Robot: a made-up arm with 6 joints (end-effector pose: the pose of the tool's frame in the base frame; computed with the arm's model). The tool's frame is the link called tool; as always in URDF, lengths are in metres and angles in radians. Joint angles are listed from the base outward.
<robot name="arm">
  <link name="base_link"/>
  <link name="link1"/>
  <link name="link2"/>
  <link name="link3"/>
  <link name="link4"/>
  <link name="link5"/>
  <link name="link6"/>
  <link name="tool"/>
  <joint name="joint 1" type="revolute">
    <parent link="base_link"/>
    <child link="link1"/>
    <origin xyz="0 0 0.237" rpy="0 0 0"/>
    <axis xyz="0 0 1"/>
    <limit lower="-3.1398" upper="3.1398" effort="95" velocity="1.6"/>
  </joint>
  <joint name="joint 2" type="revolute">
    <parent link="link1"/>
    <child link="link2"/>
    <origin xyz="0 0 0" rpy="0 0 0"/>
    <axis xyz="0 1 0"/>
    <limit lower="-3.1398" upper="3.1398" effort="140" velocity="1"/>
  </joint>
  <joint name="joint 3" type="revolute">
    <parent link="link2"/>
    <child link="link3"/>
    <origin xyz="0 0 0.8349" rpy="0 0 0"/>
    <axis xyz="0 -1 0"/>
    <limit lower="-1.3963" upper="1.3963" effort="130" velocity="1.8"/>
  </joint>
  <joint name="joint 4" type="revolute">
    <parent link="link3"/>
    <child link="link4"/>
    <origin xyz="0 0 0" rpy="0 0 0"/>
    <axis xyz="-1 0 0"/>
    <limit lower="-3.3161" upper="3.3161" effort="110" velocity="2.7"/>
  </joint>
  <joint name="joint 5" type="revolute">
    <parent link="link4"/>
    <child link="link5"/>
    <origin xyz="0.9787 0 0" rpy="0 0 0"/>
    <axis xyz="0 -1 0"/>
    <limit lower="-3.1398" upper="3.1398" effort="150" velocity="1.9"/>
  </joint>
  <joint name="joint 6" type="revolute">
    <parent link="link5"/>
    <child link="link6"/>
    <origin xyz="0 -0.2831 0" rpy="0 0 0"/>
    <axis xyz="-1 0 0"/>
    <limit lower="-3.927" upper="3.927" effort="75" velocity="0.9"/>
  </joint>
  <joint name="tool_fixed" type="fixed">
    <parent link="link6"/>
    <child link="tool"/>
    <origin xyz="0 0 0" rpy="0 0 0"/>
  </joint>
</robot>
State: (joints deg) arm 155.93 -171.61 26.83 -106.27 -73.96 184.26
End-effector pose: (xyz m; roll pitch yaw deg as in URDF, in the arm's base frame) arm 1.0051 -0.5358 -0.6407 71.53 20.05 -103.21
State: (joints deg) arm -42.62 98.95 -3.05 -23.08 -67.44 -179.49
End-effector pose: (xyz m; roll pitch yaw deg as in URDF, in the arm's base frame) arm 0.2009 -0.5388 -0.8271 4.26 11.46 115.70
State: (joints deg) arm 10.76 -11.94 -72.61 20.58 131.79 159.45
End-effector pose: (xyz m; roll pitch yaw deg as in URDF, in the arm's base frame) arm 0.4360 -0.1869 0.2493 173.99 -67.35 53.65
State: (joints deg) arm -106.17 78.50 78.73 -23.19 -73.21 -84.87
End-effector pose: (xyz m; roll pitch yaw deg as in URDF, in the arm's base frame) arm -0.7505 -1.6537 0.2959 140.50 61.50 -53.97
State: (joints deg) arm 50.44 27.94 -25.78 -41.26 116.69 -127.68
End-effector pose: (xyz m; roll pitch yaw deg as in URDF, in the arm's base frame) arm 0.6862 0.4965 0.0751 164.54 -49.42 -14.49
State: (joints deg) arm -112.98 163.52 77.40 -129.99 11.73 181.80
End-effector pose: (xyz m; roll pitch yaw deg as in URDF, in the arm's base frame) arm 0.1337 -0.1508 -1.5547 -163.87 80.30 134.65
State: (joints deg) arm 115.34 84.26 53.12 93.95 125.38 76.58
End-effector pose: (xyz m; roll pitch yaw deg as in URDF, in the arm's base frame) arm -0.7942 1.6315 0.0561 -138.49 -14.56 -121.84
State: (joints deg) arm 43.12 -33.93 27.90 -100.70 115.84 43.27
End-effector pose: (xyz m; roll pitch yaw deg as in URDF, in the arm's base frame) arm 0.1402 0.2033 1.6612 105.17 27.59 -50.66
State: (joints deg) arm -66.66 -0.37 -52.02 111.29 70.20 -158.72
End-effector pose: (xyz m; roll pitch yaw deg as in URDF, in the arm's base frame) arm 0.4148 -0.7018 0.4680 117.57 28.53 27.11
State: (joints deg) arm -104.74 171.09 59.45 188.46 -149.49 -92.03
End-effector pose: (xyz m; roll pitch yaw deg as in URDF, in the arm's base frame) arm 0.3396 0.1902 -1.4822 -84.02 -38.00 -99.30
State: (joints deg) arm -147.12 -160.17 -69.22 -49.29 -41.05 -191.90
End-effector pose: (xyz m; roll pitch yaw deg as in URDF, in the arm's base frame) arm -0.0290 0.2011 0.4337 -169.21 -49.56 -96.99
